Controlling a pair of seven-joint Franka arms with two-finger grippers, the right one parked.
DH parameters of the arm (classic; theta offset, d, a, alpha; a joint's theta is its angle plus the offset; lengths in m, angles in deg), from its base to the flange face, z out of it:
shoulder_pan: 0 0.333 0 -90
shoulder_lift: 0 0 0 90
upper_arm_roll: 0 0.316 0.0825 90
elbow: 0 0 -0.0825 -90
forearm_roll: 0 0.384 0 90
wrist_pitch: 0 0 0.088 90
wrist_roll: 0 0.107 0 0
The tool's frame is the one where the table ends.
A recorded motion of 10 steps. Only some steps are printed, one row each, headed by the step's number.
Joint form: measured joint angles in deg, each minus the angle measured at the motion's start. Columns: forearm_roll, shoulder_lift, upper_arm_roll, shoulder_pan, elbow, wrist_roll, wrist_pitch.
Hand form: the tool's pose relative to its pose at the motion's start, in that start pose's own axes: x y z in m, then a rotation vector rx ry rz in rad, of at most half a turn. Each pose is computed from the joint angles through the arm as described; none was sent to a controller.
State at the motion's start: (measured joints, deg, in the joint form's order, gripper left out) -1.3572 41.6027 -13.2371 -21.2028 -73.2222 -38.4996 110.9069
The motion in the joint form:
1: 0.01 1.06 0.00 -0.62 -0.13 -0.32 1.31
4: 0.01 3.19 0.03 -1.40 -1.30 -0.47 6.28
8: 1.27 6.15 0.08 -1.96 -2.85 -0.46 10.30
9: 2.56 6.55 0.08 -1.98 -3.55 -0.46 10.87
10: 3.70 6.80 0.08 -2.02 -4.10 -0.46 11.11
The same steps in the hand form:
1: -0.0015 0.0059 0.0137 -0.0023 -0.0009 0.0020
4: -0.0003 0.0131 0.0440 -0.0237 0.0175 0.0056
8: 0.0000 0.0125 0.0889 -0.0087 0.0184 0.0164
9: -0.0007 0.0099 0.0987 0.0111 0.0228 0.0273
10: -0.0017 0.0079 0.1060 0.0298 0.0255 0.0380

